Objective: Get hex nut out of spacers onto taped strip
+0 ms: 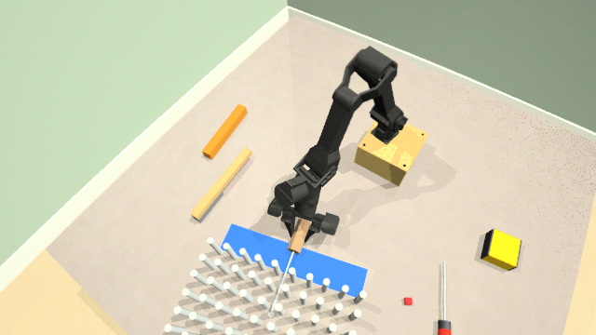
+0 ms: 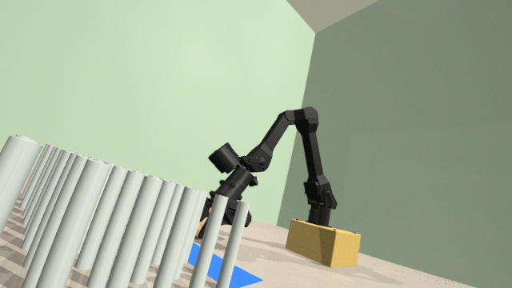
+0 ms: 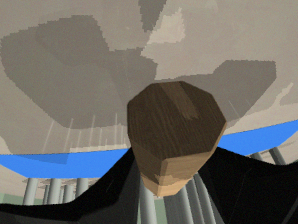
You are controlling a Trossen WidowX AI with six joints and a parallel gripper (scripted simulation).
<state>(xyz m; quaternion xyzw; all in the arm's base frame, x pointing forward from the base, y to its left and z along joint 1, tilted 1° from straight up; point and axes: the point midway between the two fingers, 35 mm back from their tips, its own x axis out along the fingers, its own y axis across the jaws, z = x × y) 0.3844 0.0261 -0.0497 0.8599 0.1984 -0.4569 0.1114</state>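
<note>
My gripper tip is now 50 mm short of the blue taped strip, 30 mm to the right of it and 10 mm above it. Also, from my gripper tip: wooden-handled tool: 90 mm ahead, 40 mm to the left; then red cube: 90 mm behind, 310 mm to the left; then orange bar: 80 mm behind, 440 mm to the right.
</note>
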